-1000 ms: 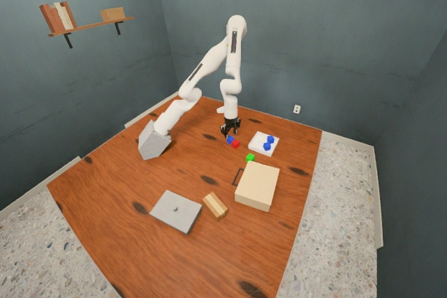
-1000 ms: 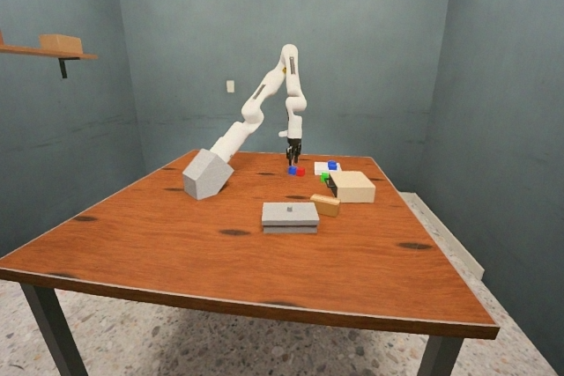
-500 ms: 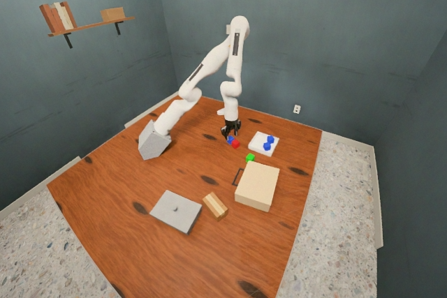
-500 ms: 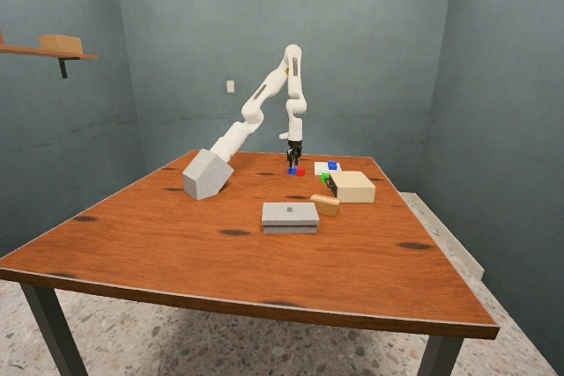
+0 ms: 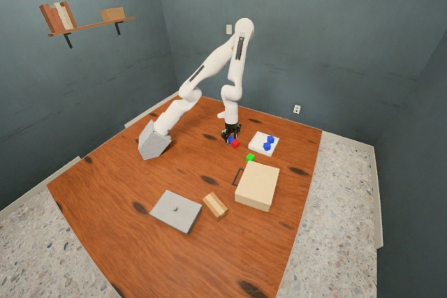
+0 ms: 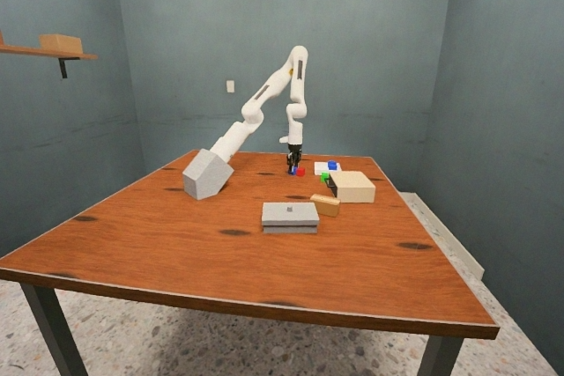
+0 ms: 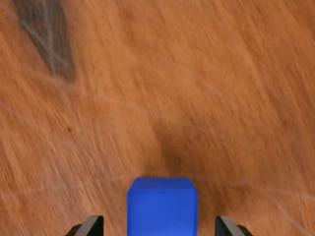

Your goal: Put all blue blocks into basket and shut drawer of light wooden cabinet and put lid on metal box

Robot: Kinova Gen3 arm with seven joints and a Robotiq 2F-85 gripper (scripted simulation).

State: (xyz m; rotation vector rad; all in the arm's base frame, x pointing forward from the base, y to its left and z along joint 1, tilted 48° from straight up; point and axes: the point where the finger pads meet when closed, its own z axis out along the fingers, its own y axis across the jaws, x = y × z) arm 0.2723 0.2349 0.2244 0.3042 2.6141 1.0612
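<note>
Right now my hand is 4 cm short of the red block and 2 cm above it. The rest, counted from my hand: white basket 15 cm ahead, 13 cm to the left, 2 cm below; then light wooden cabinet 32 cm ahead, 13 cm to the right; then green block 18 cm ahead, 2 cm to the right, 2 cm below.
</note>
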